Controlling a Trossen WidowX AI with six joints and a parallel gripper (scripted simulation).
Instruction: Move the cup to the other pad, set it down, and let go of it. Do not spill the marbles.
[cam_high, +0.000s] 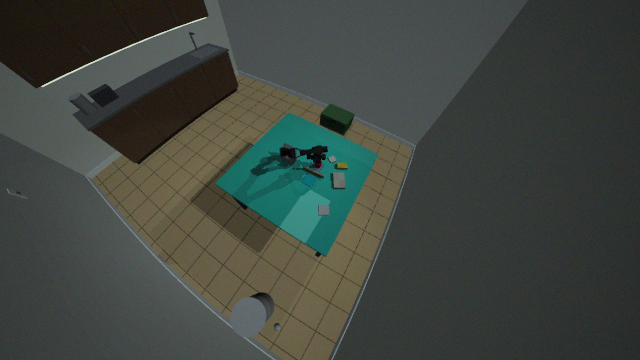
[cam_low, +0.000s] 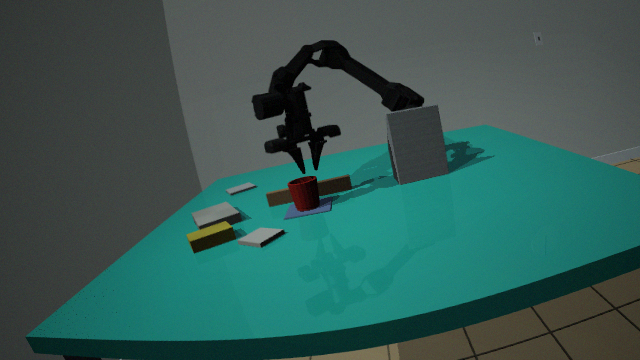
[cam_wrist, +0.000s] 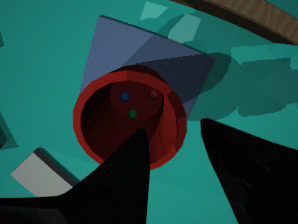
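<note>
Now: the red cup 50 mm below my gripper tip, 20 mm ahead of it and 10 mm to the left of it. From my gripper tip the other things lie so: purple-blue pad (100 mm below, 20 mm ahead, 10 mm to the left); then wooden bar (90 mm to the right, 80 mm below, 20 mm ahead); then green marble (70 mm below, 30 mm to the left, 20 mm ahead).
</note>
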